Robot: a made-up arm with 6 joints. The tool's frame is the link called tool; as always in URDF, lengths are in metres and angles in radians. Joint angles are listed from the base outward. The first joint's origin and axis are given. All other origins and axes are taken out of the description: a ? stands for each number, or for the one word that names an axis. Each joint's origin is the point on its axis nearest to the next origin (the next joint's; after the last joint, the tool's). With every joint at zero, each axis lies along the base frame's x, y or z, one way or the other. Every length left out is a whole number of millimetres.
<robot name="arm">
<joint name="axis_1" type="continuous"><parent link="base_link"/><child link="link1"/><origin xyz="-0.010 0.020 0.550" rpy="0.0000 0.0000 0.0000"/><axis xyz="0 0 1"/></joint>
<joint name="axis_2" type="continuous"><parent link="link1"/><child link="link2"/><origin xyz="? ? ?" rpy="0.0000 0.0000 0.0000"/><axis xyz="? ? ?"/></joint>
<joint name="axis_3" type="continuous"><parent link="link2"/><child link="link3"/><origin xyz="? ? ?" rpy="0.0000 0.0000 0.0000"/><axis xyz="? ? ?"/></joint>
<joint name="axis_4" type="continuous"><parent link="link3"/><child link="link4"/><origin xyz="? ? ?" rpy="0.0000 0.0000 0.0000"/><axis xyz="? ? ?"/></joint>
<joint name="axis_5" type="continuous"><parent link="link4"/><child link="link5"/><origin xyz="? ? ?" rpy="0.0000 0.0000 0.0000"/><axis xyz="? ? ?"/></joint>
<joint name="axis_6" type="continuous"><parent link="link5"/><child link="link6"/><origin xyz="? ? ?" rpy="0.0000 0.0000 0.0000"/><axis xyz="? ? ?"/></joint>
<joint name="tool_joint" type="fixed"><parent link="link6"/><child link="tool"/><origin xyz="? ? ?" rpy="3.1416 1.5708 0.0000"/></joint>
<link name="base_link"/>
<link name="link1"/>
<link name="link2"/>
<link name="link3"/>
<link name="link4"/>
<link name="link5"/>
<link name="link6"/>
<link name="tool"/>
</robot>
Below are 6 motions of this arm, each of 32 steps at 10 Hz.
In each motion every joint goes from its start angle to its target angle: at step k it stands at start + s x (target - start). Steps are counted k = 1, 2, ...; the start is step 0. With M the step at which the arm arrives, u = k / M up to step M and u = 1 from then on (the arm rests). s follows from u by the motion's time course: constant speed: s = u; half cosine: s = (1 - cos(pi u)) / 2; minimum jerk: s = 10 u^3 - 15 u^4 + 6 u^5.
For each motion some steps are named. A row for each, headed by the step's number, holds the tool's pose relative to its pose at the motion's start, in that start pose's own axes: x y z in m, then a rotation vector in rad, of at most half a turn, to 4 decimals.
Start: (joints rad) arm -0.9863 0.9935 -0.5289 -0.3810 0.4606 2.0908
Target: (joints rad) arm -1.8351 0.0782 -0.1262 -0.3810 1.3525 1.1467
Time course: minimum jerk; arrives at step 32
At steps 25, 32:
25: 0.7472 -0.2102 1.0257 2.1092 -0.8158 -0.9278
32: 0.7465 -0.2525 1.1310 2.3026 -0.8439 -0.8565

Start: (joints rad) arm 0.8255 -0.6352 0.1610 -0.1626 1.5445 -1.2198
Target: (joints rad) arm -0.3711 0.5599 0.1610 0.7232 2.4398 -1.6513
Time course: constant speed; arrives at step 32
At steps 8, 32:
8: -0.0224 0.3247 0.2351 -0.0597 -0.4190 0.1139
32: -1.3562 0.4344 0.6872 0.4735 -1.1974 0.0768

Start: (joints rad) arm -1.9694 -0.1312 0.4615 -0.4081 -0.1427 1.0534
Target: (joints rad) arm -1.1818 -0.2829 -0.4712 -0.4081 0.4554 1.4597
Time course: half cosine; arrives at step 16
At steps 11, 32:
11: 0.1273 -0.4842 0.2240 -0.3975 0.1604 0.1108
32: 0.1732 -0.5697 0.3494 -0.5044 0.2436 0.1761

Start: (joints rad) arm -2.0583 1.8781 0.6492 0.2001 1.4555 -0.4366
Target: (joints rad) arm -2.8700 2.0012 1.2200 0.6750 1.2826 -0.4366
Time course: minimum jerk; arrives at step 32
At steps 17, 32:
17: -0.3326 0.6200 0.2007 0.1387 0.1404 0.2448
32: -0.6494 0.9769 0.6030 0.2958 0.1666 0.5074

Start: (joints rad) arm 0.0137 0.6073 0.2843 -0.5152 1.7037 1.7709
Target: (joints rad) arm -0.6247 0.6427 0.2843 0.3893 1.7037 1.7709
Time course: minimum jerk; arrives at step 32
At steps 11, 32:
11: 0.1901 -0.0262 -0.1298 0.0809 0.1601 0.1062
32: 0.8224 0.1209 -0.5005 0.1506 0.7233 0.5198

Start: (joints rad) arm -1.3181 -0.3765 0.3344 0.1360 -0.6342 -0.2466
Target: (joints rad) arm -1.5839 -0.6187 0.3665 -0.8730 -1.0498 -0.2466
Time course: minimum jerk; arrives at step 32
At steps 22, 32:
22: 0.0934 -0.0288 0.2664 -0.3894 -0.1676 -0.5174
32: 0.1169 -0.0636 0.3165 -0.5160 -0.1991 -0.5809

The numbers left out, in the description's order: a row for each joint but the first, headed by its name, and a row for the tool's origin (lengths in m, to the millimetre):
axis_2: xyz 0.030 0.020 0.000, axis 0 1 0
axis_3: xyz 0.010 0.000 1.300, axis 0 -1 0
axis_4: xyz 0.760 0.000 -0.010, axis -1 0 0
axis_5: xyz 0.000 -0.200 0.020, axis 0 -1 0
axis_6: xyz -0.040 0.000 -0.010, axis -1 0 0
tool: xyz 0.000 -0.030 -0.020

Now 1 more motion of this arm.
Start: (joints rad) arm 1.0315 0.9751 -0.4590 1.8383 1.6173 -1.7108
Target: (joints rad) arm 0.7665 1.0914 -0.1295 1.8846 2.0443 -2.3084
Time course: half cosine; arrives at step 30
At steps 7, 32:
7: -0.0167 0.0084 0.0521 -0.0465 0.0178 -0.0497
32: -0.0631 0.0522 0.4396 -0.3416 0.0142 -0.3583

